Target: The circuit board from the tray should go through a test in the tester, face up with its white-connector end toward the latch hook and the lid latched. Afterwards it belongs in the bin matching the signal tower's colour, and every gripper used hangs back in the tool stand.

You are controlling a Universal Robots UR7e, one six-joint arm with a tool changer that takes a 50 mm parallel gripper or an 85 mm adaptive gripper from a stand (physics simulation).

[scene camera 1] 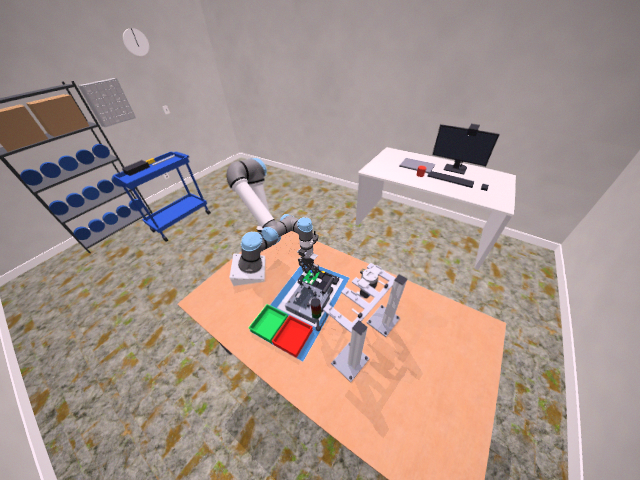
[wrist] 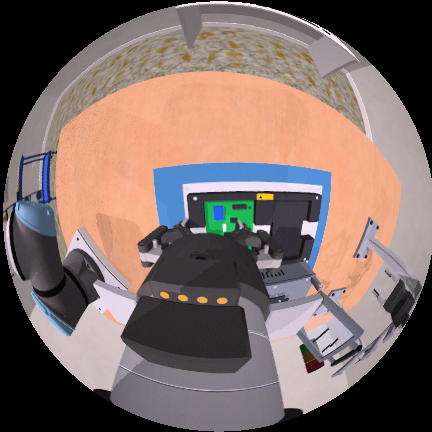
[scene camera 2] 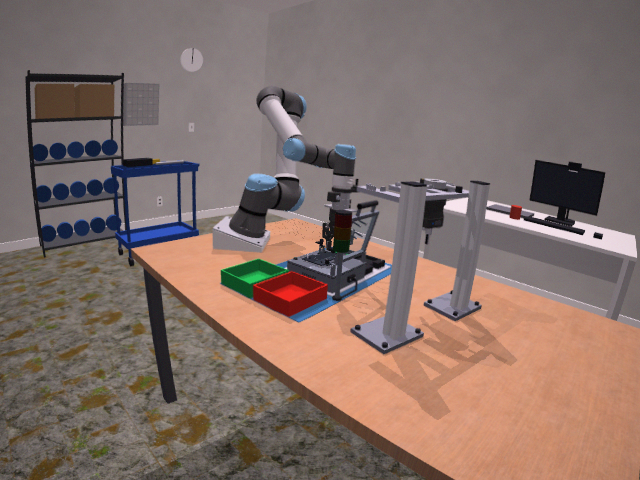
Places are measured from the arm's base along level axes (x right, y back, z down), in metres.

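Pixels of known places: arm's base, link origin: (scene camera 1: 250,264) (wrist: 85,273) (scene camera 2: 246,229).
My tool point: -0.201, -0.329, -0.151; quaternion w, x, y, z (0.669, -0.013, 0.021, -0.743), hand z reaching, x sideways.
Ahead of a thing's pixels: the offset from my tool point to its middle, as dx, dy, dz. "*": to the spot under its first point. Level surfaces: height alone.
The green circuit board @(+0.021, -0.031, +0.181) (scene camera 1: 311,277) (wrist: 229,210) lies in the black tray @(* -0.009, +0.028, +0.175) (wrist: 192,212), its blue part facing up. Its near end is hidden under the gripper. My adaptive gripper (wrist: 212,226) is low over the board, fingers apart. The right fingertip overlaps the board in the wrist view, with green showing beyond it; no grip on the board shows. The grey tester (scene camera 1: 310,301) (scene camera 2: 312,271) stands beside the tray with its lid @(+0.155, -0.239, +0.017) (scene camera 2: 370,227) raised. The signal tower @(* +0.268, -0.286, -0.038) (scene camera 1: 315,308) (scene camera 2: 341,232) looks dark. The green bin (scene camera 1: 268,322) (scene camera 2: 237,283) and red bin (scene camera 1: 293,335) (scene camera 2: 273,300) are empty.
The tool stand (scene camera 1: 356,343) (scene camera 2: 404,258) rises beside the tester, with a black gripper (scene camera 2: 433,212) hanging in it. The tester, tray and bins stand on a blue mat @(dz +0.201) (wrist: 240,172). A white desk (scene camera 1: 434,186) and a blue cart (scene camera 1: 175,211) stand beyond the table.
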